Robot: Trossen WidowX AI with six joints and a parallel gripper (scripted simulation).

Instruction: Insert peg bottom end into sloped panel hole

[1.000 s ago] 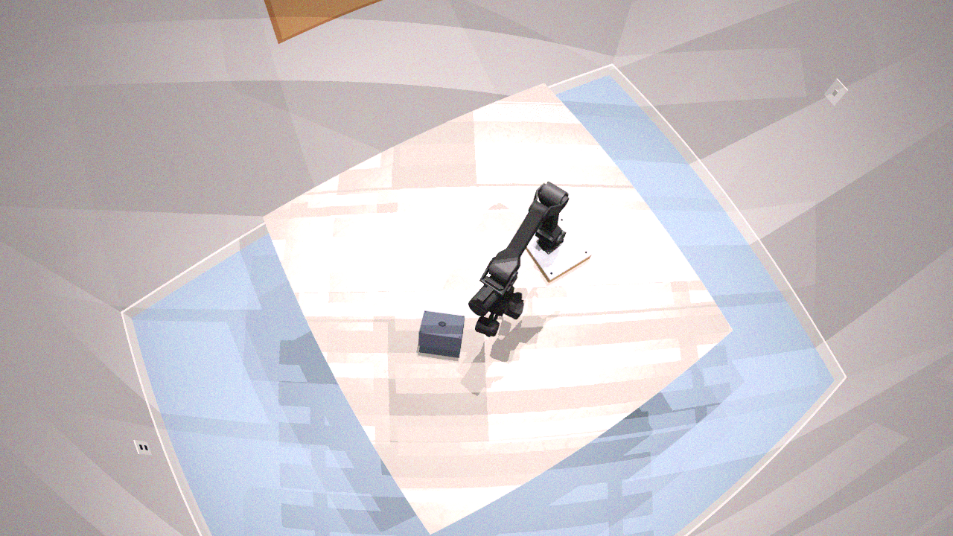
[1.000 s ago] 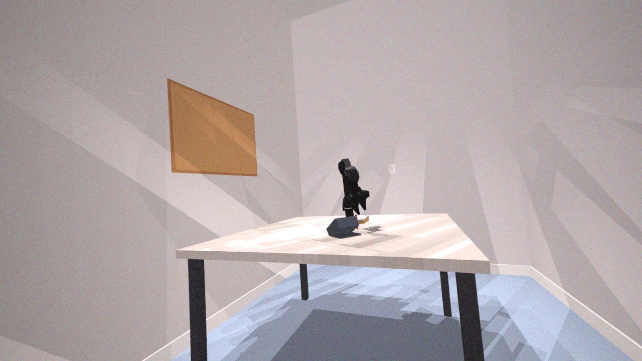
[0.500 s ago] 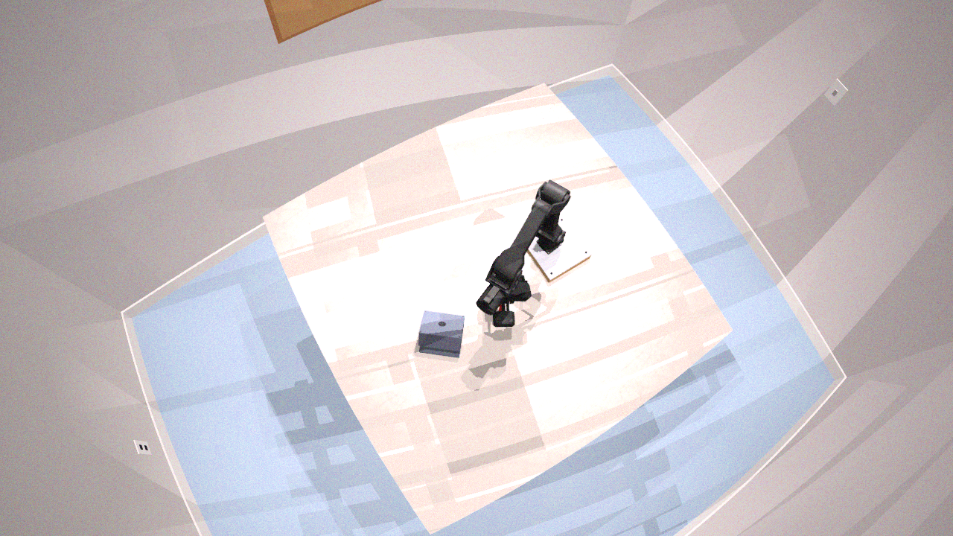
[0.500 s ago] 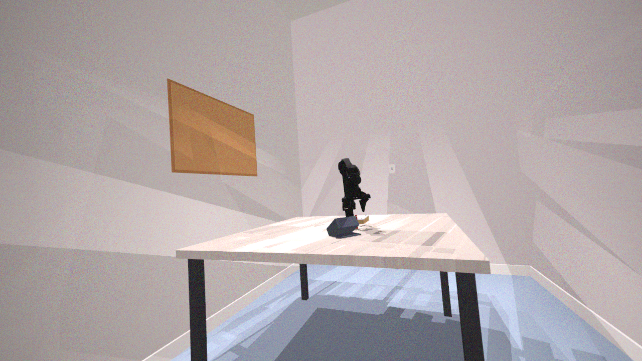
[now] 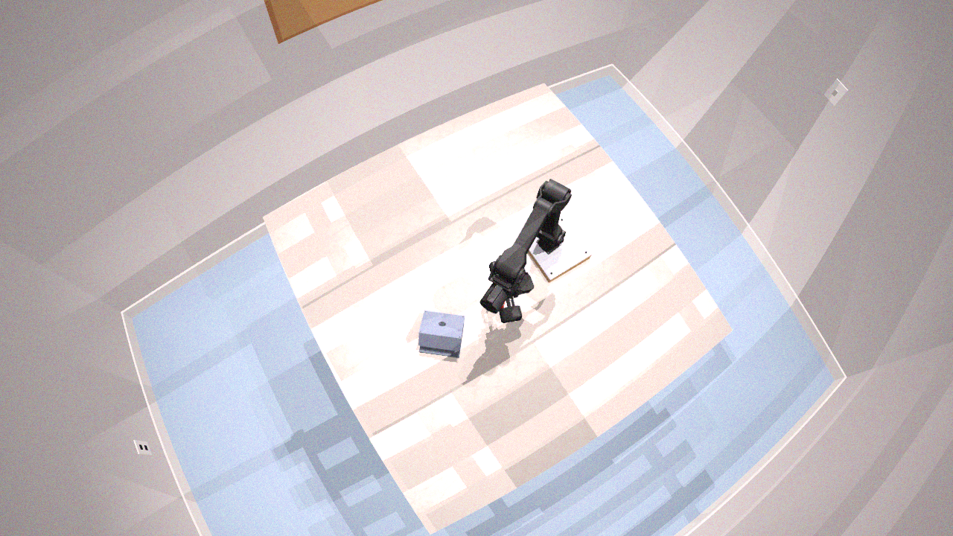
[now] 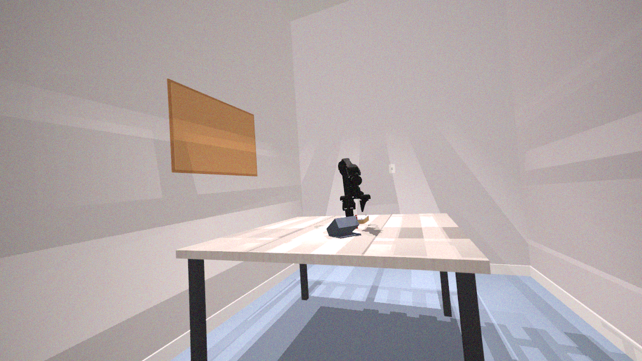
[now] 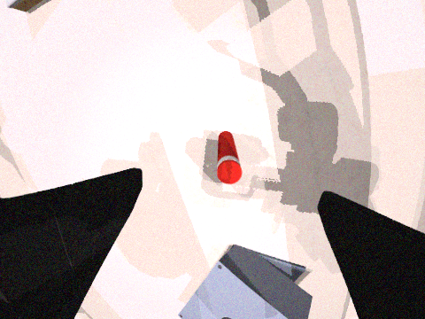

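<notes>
The red peg lies 4 cm below my gripper tip. Round my gripper tip: grey sloped panel 20 cm ahead, 6 cm below, 5 cm to the right.
</notes>
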